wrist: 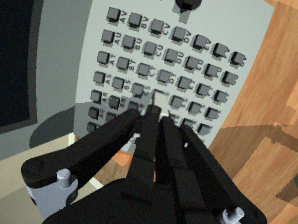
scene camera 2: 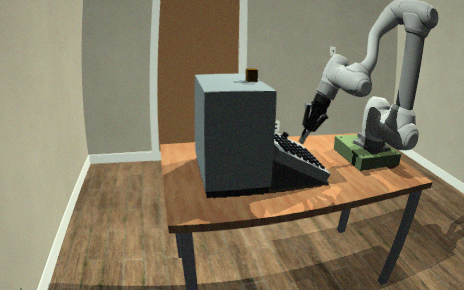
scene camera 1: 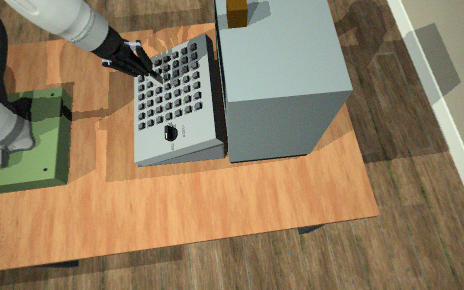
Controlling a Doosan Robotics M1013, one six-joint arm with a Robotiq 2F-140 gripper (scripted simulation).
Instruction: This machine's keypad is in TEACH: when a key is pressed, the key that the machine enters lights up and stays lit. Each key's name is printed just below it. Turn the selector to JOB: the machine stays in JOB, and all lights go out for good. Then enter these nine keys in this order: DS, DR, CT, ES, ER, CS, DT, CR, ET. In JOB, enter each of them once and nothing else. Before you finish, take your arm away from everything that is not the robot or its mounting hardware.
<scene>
The pictures show: the gripper and a grey machine box.
The gripper also shows in the wrist view and in scene camera 2.
</scene>
